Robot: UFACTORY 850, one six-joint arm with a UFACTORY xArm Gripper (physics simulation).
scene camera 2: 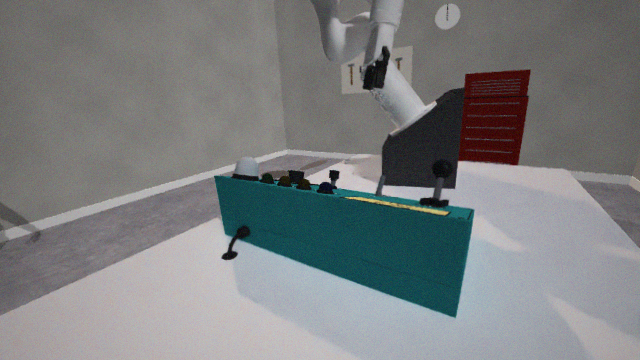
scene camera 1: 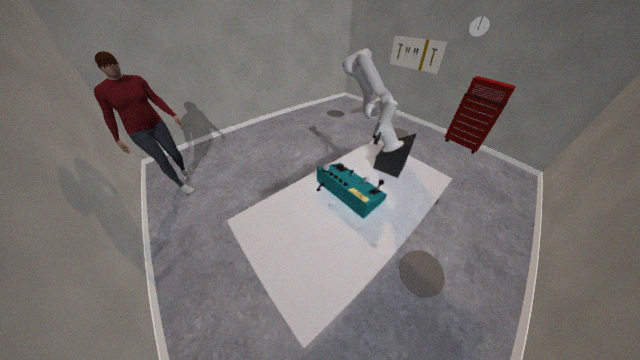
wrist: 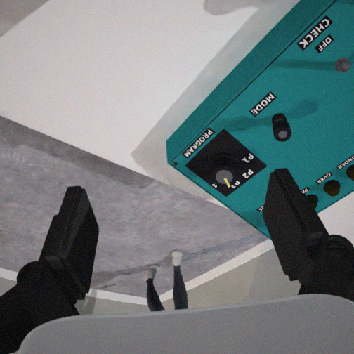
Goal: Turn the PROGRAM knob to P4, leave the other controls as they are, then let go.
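Observation:
The teal control box [scene camera 1: 345,192] [scene camera 2: 345,240] [wrist: 200,130] stands on the white table. Its PROGRAM knob [scene camera 1: 340,166] [scene camera 2: 296,176] [wrist: 224,176] is black with a grey top on a black dial plate. In the wrist view its yellow pointer line is directed at the P3 label, with the P4 label partly hidden beside it. My gripper [scene camera 1: 377,138] [scene camera 2: 377,70] [wrist: 179,199] is open, with no contact on the box. It hangs well above and behind the box in the scene views. In the wrist view the knob lies between the fingers' lines, nearer the right finger.
The black MODE control [scene camera 2: 334,176] [wrist: 281,128] is beside the knob. The CHECK toggle [scene camera 2: 380,185] [wrist: 343,65] and a ball-topped lever [scene camera 1: 381,183] [scene camera 2: 441,172] stand farther along. A white dome [scene camera 2: 247,168], coloured buttons and a side crank [scene camera 2: 235,242] are also on the box.

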